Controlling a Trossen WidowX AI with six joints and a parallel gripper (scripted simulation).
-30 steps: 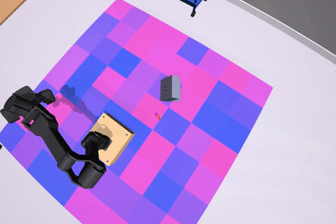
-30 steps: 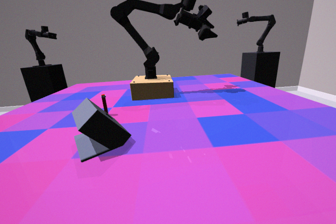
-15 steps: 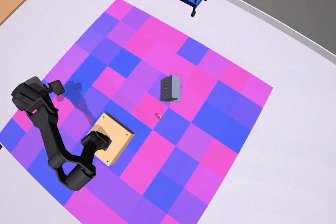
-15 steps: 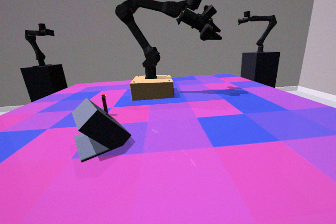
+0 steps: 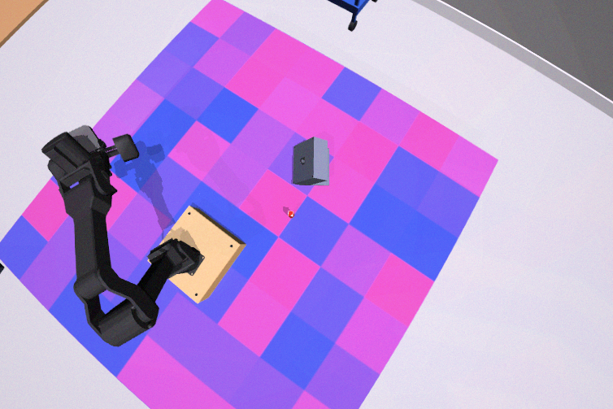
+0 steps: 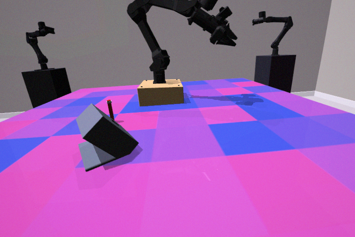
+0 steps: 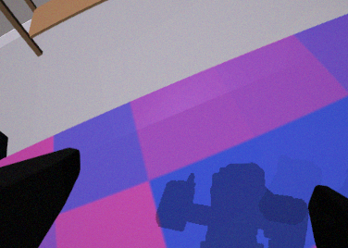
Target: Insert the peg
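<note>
My gripper tip is 510 mm to the left of the red peg, 190 mm above it and 140 mm short of it. From my gripper tip the other things lie so: sloped panel: 470 mm to the right, 310 mm ahead, 200 mm below.
</note>
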